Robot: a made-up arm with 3 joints. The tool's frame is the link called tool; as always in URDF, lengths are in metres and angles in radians.
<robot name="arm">
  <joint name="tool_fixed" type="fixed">
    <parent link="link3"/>
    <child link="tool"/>
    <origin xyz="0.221 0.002 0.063" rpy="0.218 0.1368 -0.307"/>
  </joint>
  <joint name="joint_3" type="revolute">
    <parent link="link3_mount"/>
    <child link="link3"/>
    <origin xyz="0.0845 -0.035 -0.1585" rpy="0 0 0"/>
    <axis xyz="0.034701 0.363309 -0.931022"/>
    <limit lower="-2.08" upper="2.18"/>
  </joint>
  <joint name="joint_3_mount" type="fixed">
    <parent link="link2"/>
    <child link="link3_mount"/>
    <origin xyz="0.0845 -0.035 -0.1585" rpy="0 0 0"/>
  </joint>
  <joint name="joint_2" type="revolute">
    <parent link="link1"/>
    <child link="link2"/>
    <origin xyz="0.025 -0.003 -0.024" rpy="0 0 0"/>
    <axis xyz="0 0 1"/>
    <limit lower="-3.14" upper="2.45"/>
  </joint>
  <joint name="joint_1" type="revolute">
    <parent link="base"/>
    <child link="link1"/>
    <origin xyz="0.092 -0.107 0.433" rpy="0 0 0"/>
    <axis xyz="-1 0 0"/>
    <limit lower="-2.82" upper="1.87"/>
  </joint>
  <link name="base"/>
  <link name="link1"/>
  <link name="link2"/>
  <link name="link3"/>
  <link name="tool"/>
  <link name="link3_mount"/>
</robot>
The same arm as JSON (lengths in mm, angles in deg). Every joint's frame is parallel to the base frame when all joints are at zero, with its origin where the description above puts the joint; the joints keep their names.
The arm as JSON. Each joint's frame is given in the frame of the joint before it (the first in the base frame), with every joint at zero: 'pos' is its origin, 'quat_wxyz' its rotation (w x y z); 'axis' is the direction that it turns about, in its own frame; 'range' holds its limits. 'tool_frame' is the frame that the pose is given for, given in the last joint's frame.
{
  "length_unit": "mm",
  "angle_unit": "deg",
  "joints": [
    {
      "joint": "joint_1",
      "pos": [
        92.0,
        -107.0,
        433.0
      ],
      "quat_wxyz": [
        1.0,
        0.0,
        0.0,
        0.0
      ],
      "axis": [
        -1.0,
        0.0,
        0.0
      ],
      "range": [
        -161.57,
        107.14
      ]
    },
    {
      "joint": "joint_2",
      "pos": [
        25.0,
        -3.0,
        -24.0
      ],
      "quat_wxyz": [
        1.0,
        0.0,
        0.0,
        0.0
      ],
      "axis": [
        0.0,
        0.0,
        1.0
      ],
      "range": [
        -179.91,
        140.37
      ]
    },
    {
      "joint": "joint_3",
      "pos": [
        169.0,
        -70.0,
        -317.0
      ],
      "quat_wxyz": [
        1.0,
        0.0,
        0.0,
        0.0
      ],
      "axis": [
        0.034701,
        0.363309,
        -0.931022
      ],
      "range": [
        -119.18,
        124.9
      ]
    }
  ],
  "tool_frame": {
    "pos": [
      221.0,
      2.0,
      63.0
    ],
    "quat_wxyz": [
      0.978943,
      0.117642,
      0.050548,
      -0.158983
    ]
  }
}

